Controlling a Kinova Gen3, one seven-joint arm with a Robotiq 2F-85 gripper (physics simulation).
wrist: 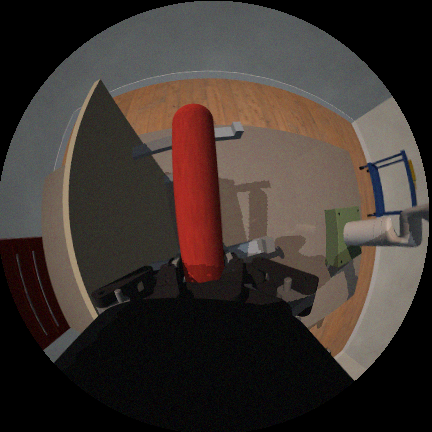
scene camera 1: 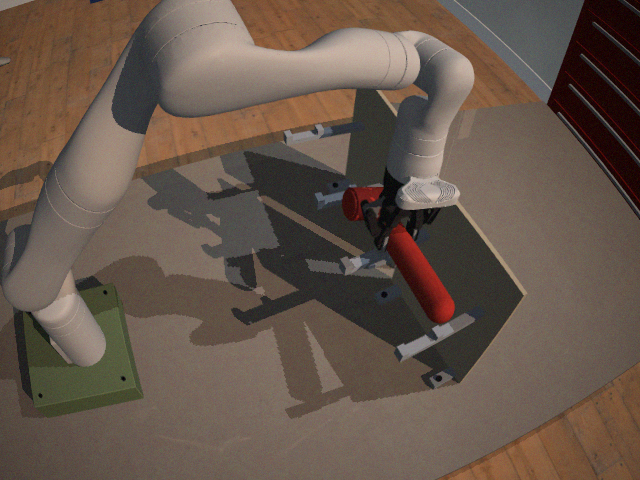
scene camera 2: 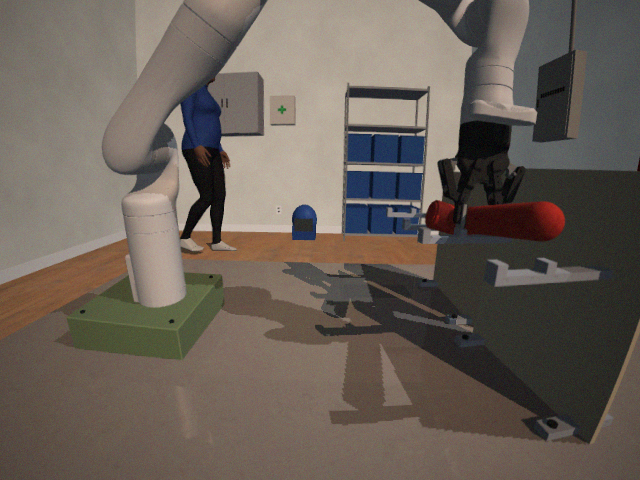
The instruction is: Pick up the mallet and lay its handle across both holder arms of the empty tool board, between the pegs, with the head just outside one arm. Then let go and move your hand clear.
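Frame: origin at the arm's base, x back, y right, z up, level; metres.
Where they show: gripper, fingertip midpoint: (wrist: 203, 258) (scene camera 1: 394, 245) (scene camera 2: 474, 229); arm's base, link origin: (wrist: 348, 233) (scene camera 1: 84, 344) (scene camera 2: 162, 295).
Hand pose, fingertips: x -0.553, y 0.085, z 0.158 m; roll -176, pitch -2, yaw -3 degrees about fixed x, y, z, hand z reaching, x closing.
Things, the pixels of their top centre, and the offset from my fingertips.
- red mallet, top centre: (wrist: 200, 246) (scene camera 1: 408, 234) (scene camera 2: 488, 192) dx +0.001, dy +0.025, dz +0.060 m
- head, top centre: (scene camera 1: 375, 188) (scene camera 2: 454, 200) dx -0.005, dy -0.089, dz +0.035 m
My gripper (scene camera 1: 395, 233) (scene camera 2: 474, 214) (wrist: 203, 258) is shut on the red mallet (scene camera 1: 419, 276) (scene camera 2: 516, 221) (wrist: 196, 185) by its handle close to the head. The head (scene camera 1: 360, 202) (scene camera 2: 437, 217) points away from scene camera 2. The dark tool board (scene camera 1: 475, 294) (scene camera 2: 547, 330) (wrist: 115, 200) stands upright beside the mallet. The handle is roughly level, above the board's near holder arm (scene camera 1: 416, 346) (scene camera 2: 516, 273) (wrist: 227, 132) and its pegs, with a gap in scene camera 2. The other holder arm (scene camera 1: 353, 264) (scene camera 2: 430, 237) (wrist: 257, 246) is below the gripper; its gap to the handle is unclear.
Further holder arms (scene camera 1: 305, 135) (scene camera 2: 402, 212) stick out at the far end, one (scene camera 1: 326, 199) close to the mallet head in scene camera 1. Board feet (scene camera 1: 439, 379) (scene camera 2: 553, 426) stand on the floor mat. The arm's green base (scene camera 1: 116, 379) (scene camera 2: 129, 335) (wrist: 334, 240) is across from the board.
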